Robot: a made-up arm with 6 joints. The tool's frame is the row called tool.
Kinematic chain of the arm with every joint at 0, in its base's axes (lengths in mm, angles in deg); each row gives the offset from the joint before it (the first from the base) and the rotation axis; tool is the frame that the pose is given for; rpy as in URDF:
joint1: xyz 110 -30 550 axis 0.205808 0.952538 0.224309
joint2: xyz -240 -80 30 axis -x
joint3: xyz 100 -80 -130 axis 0.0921 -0.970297 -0.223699
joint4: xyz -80 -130 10 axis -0.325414 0.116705 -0.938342
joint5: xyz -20 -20 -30 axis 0.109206 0.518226 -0.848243
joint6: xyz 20 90 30 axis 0.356 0.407 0.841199
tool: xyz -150 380 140 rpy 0 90 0
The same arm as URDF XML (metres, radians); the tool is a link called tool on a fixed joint. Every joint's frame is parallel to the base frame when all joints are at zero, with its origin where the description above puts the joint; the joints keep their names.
<robot name="arm">
  <joint name="tool_joint" type="fixed">
    <parent link="link6"/>
    <child link="tool"/>
    <origin xyz="-0.15 0.38 0.14" rpy="0 1.5708 0"/>
  </joint>
  <joint name="joint6" type="continuous">
    <parent link="link5"/>
    <child link="link6"/>
    <origin xyz="0.02 0.09 0.03"/>
    <axis xyz="0.356 0.407 0.841199"/>
  </joint>
  <joint name="joint5" type="continuous">
    <parent link="link4"/>
    <child link="link5"/>
    <origin xyz="-0.02 -0.02 -0.03"/>
    <axis xyz="0.109206 0.518226 -0.848243"/>
  </joint>
  <joint name="joint4" type="continuous">
    <parent link="link3"/>
    <child link="link4"/>
    <origin xyz="-0.08 -0.13 0.01"/>
    <axis xyz="-0.325414 0.116705 -0.938342"/>
  </joint>
  <joint name="joint3" type="continuous">
    <parent link="link2"/>
    <child link="link3"/>
    <origin xyz="0.1 -0.08 -0.13"/>
    <axis xyz="0.0921 -0.970297 -0.223699"/>
  </joint>
  <joint name="joint2" type="continuous">
    <parent link="link1"/>
    <child link="link2"/>
    <origin xyz="-0.24 -0.08 0.03"/>
    <axis xyz="-1 0 0"/>
  </joint>
  <joint name="joint1" type="continuous">
    <parent link="base_link"/>
    <child link="link1"/>
    <origin xyz="0.11 -0.03 0.55"/>
    <axis xyz="0.205808 0.952538 0.224309"/>
  </joint>
  <link name="base_link"/>
  <link name="link1"/>
  <link name="link2"/>
  <link name="link3"/>
  <link name="link4"/>
  <link name="link5"/>
  <link name="link6"/>
  <link name="tool"/>
</robot>

